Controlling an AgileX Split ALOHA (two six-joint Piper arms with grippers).
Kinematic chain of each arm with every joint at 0, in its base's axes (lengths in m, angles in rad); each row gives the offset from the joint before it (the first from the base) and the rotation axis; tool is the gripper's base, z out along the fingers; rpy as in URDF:
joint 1: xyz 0 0 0.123 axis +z
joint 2: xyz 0 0 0 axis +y
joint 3: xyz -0.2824 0 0.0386 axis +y
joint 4: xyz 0.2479 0 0.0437 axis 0.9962 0 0.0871
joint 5: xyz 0 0 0 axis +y
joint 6: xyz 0.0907 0 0.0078 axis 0.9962 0 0.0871
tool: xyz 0 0 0 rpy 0 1.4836 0
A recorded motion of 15 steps. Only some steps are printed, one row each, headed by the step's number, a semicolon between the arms.
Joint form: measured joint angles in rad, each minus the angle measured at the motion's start. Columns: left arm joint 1, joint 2, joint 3, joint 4, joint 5, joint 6; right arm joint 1, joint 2, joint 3, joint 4, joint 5, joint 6.
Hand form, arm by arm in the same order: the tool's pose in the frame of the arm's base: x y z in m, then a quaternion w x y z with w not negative. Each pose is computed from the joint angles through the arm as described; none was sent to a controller.
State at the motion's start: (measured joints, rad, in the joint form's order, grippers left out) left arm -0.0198 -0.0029 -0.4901 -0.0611 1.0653 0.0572; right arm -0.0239 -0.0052 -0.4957 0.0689 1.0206 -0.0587
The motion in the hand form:
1: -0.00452 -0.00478 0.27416 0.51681 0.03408 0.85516 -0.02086; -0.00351 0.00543 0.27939 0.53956 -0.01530 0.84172 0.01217
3: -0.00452 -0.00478 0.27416 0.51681 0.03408 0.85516 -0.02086; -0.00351 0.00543 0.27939 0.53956 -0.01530 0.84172 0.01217
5: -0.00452 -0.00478 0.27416 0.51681 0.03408 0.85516 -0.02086; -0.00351 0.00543 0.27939 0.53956 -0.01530 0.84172 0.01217
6: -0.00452 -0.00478 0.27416 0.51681 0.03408 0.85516 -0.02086; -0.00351 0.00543 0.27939 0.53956 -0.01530 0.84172 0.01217
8: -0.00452 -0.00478 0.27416 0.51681 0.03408 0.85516 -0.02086; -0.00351 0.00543 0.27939 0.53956 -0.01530 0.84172 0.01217
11: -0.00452 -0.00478 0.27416 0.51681 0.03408 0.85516 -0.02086; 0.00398 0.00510 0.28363 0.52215 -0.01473 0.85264 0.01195
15: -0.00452 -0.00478 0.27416 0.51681 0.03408 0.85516 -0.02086; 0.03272 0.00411 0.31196 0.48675 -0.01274 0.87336 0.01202
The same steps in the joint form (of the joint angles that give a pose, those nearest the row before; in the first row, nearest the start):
1: 0.0000 0.0000 0.0000 0.0000 0.0000 0.0000; 0.0000 0.0000 0.0000 0.0000 0.0000 0.0000
3: 0.0000 0.0000 0.0000 0.0000 0.0000 0.0000; 0.0000 0.0000 0.0000 0.0000 0.0000 0.0000
5: 0.0000 0.0000 0.0000 0.0000 0.0000 0.0000; 0.0000 0.0000 0.0000 0.0000 0.0000 0.0000
6: 0.0000 0.0000 0.0000 0.0000 0.0000 0.0000; 0.0000 0.0000 0.0000 0.0000 0.0000 0.0000
8: 0.0000 0.0000 0.0000 0.0000 0.0000 0.0000; 0.0000 0.0000 0.0000 0.0000 0.0000 0.0000
11: 0.0000 0.0000 0.0000 0.0000 0.0000 0.0000; 0.0000 0.0573 -0.0146 -0.0019 -0.0016 0.0000
15: 0.0000 0.0000 0.0000 0.0000 0.0000 0.0000; 0.0001 0.2693 -0.1180 -0.0048 -0.0283 0.0005

